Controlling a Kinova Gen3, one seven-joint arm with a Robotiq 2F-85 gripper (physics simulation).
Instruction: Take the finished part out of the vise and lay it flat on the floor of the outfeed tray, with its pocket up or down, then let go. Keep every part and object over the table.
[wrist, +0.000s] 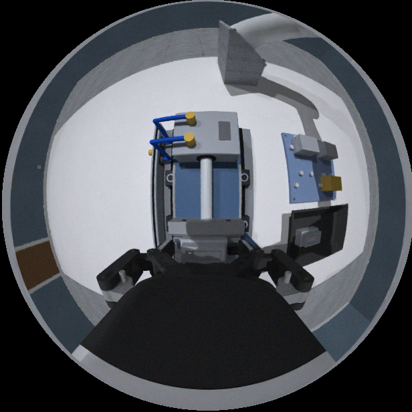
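The grey finished part (202, 246) sits in the vise (206, 228), just below the grey jaw at the end of the rod. Its lower side is partly hidden by my gripper. My gripper (205, 247) is open, with one finger to the left and one to the right of the part; whether they touch it cannot be told. The black outfeed tray (344, 226) is at the right, with another grey part (308, 237) lying in it.
A blue pegged plate (295, 167) lies above the tray, holding grey blocks (305, 145) (328, 150) and a yellow block (331, 183). Blue hoses (170, 140) stick out left of the vise. A grey angular nozzle (239, 60) on a thick pipe stands at the top.
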